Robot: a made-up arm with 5 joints.
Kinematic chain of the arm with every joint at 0, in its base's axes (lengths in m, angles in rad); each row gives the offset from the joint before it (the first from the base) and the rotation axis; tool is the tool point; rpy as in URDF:
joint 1: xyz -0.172 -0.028 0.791 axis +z
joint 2: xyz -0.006 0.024 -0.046 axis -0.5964 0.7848 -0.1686
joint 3: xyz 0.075 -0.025 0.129 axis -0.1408 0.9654 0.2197
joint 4: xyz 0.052 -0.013 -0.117 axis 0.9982 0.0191 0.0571
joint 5: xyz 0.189 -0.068 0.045 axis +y
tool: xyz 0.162 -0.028 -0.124 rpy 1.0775 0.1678 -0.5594
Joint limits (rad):
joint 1: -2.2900..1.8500
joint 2: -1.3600..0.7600
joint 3: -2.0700..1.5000
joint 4: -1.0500..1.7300
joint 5: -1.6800..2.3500
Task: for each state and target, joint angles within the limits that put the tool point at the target. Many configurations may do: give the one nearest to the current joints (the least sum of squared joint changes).
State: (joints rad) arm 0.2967 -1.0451 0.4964 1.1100 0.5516
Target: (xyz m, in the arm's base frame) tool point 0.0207 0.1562 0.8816
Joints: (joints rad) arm 0.0006 -1.3049 0.3717 1.1599 0.9426
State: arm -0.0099 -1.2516 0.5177 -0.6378 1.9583
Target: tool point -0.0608 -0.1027 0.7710
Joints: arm 0.4520 -1.2233 0.6242 -0.6183 2.2037
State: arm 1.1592 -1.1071 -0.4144 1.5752 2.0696
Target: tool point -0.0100 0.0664 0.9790
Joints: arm 0.7667 -1.0034 -0.9656 1.2137 1.9129
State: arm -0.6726 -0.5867 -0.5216 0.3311 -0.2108
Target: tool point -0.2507 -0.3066 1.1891
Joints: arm -1.0822 -1.3369 -0.6309 0.7647 0.2634
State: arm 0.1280 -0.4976 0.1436 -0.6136 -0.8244
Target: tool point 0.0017 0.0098 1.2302
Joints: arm 0.6687 -0.6934 -0.3694 -1.0500 -1.5380
